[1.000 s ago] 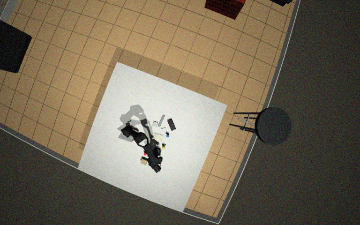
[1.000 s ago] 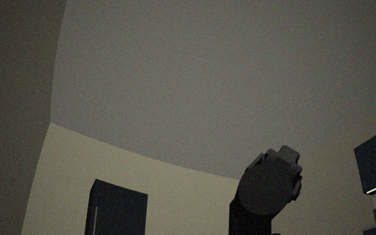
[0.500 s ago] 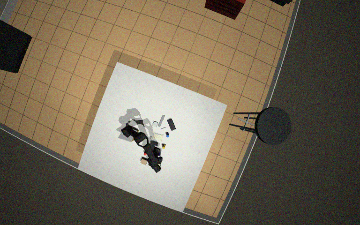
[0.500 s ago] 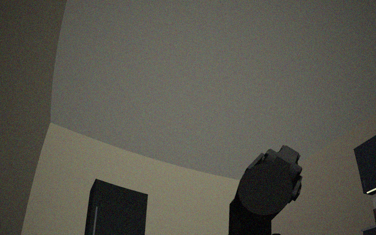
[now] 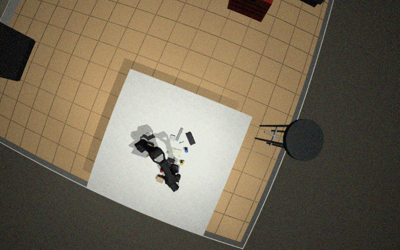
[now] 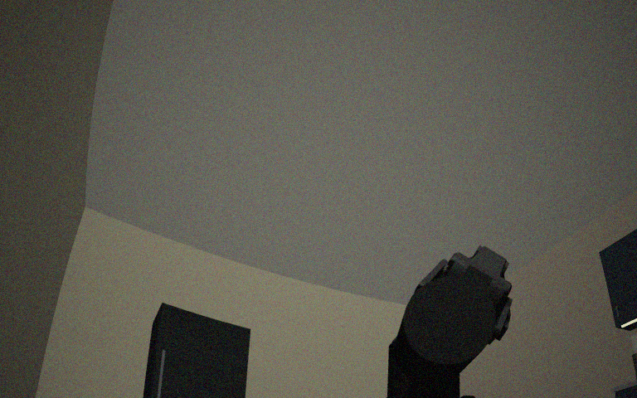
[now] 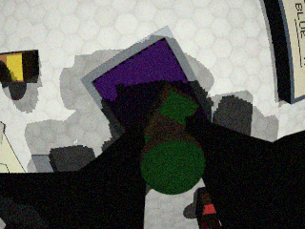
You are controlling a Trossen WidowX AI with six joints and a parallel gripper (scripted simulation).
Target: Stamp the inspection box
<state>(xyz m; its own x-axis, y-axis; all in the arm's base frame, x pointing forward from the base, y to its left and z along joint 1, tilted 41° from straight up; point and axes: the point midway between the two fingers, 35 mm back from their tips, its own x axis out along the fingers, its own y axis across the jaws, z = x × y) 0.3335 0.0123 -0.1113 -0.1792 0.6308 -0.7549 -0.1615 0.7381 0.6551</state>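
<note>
Now: gripper tip right at the PASS stamp. Round my gripper tip: purple ink pad: 30 mm below; then yellow-knobbed stamp: 110 mm to the left, 30 mm ahead, 20 mm below; then red-knobbed stamp: 100 mm behind, 50 mm to the right, 20 mm below.
</note>
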